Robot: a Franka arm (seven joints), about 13 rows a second.
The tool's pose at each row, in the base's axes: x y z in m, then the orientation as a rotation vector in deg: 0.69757 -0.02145 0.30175 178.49 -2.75 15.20; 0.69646 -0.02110 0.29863 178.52 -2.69 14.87; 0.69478 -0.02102 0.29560 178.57 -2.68 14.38; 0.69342 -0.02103 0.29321 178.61 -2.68 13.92; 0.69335 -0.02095 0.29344 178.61 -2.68 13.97; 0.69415 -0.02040 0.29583 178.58 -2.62 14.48; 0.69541 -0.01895 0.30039 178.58 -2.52 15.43; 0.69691 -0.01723 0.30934 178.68 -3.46 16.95; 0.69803 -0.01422 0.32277 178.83 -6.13 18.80; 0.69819 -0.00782 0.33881 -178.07 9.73 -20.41; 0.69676 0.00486 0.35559 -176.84 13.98 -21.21; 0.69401 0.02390 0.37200 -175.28 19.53 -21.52; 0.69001 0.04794 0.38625 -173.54 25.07 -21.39; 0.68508 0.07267 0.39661 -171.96 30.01 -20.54
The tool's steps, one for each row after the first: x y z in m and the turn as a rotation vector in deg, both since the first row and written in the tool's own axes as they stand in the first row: -0.00163 -0.00035 0.00288 0.00 -0.21 -0.04; -0.00380 -0.00042 0.00558 0.01 -0.53 -0.05; -0.00555 -0.00039 0.00771 0.01 -0.82 -0.05; -0.00558 -0.00047 0.00747 0.01 -0.79 -0.05; -0.00440 -0.00101 0.00524 0.03 -0.46 -0.08; -0.00243 -0.00245 0.00093 0.12 0.14 -0.14; 0.00051 -0.00411 -0.00766 0.33 1.09 0.49; 0.00380 -0.00699 -0.02076 0.61 2.24 2.22; 0.00648 -0.01320 -0.03665 1.01 3.28 4.58; 0.00754 -0.02562 -0.05365 1.62 3.85 7.41; 0.00705 -0.04436 -0.07061 2.30 4.11 11.13; 0.00482 -0.06809 -0.08575 3.02 4.11 14.90; 0.00099 -0.09252 -0.09722 3.61 3.63 18.30
